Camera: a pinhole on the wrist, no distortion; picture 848 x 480 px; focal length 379.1 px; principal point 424.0 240.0 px. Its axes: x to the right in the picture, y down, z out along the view. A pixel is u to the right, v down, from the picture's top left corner.
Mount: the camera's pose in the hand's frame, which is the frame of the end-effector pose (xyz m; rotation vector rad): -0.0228 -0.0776 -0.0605 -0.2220 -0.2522 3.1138
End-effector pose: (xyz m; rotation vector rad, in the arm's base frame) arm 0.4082 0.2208 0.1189 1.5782 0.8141 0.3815
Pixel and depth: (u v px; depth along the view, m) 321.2 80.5 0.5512
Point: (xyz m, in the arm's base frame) 0.8123 -0.1359 0.0661
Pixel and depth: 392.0 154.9 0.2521
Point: 0.4955 0.0509 0.0296
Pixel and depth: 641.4 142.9 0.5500
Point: 0.4166 -0.3940 0.1003
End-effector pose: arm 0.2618 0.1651 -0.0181 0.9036 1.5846 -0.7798
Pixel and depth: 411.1 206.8 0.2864
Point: 0.2899 -0.0842 -0.0045
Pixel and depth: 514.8 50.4 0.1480
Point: 0.2905 0.0617 0.0433
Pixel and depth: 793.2 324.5 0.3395
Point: 0.2346 -0.1751 0.3383
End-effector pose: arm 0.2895 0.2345 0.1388 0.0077 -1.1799 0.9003
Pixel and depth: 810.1 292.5 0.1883
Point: 0.2745 -0.0362 0.0439
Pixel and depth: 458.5 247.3 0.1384
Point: 0.2896 0.1015 0.1702
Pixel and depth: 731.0 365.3 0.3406
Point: 0.2339 -0.2255 0.0598
